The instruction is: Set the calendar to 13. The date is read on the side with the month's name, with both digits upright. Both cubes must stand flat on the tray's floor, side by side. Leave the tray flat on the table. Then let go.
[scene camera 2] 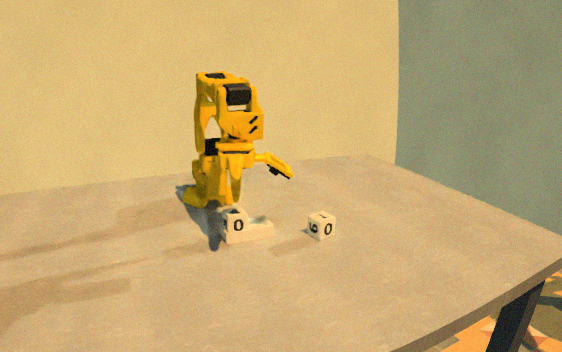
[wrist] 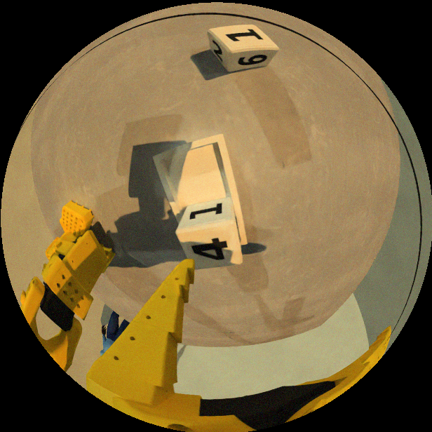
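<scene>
The cream tray (scene camera 2: pixel 252 233) (wrist: pixel 232 185) lies on the table. A white cube (scene camera 2: pixel 236 221) (wrist: pixel 210 230) stands in one end of it; the other end is empty. This cube shows 0 toward the scene camera, and 1 and 4 in the wrist view. A second cube (scene camera 2: pixel 321 226) (wrist: pixel 243 47) rests on the table, apart from the tray, with 1 on top and 0 on one side. My gripper (scene camera 2: pixel 263 188) (wrist: pixel 289 296) is wide open and empty. Its fixed jaw's tip is above and close to the tray cube. No month name is readable.
The table (scene camera 2: pixel 380 280) (wrist: pixel 320 225) surrounds the tray. The yellow arm's base (scene camera 2: pixel 200 192) (wrist: pixel 75 220) is behind the tray in the scene view. The table's near right edge is far from the cubes. Shadows fall beside the tray.
</scene>
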